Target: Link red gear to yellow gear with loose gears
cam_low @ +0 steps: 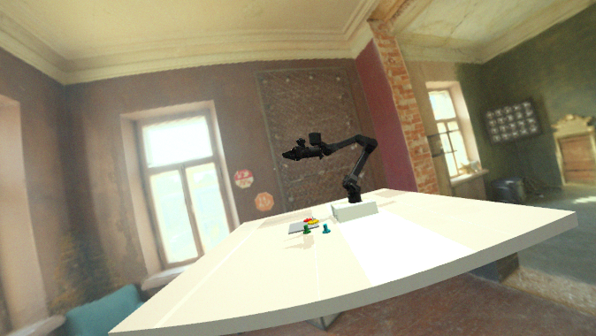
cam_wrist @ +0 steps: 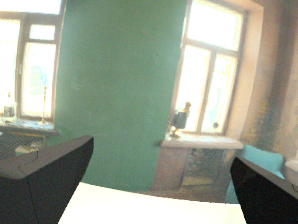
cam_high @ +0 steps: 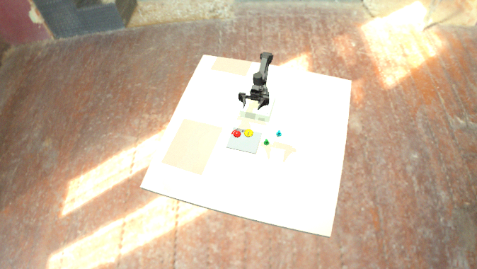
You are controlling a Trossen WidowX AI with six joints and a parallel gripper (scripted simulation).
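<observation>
The teal gear lies 40 cm below my gripper tip, 16 cm to the left of it and 11 cm behind it. Round my gripper tip: red arrow: 41 cm below, 15 cm to the right, 8 cm behind; green gear: 40 cm below, 9 cm to the left, 3 cm behind; red gear: 40 cm below, 13 cm to the right, 6 cm behind.
</observation>
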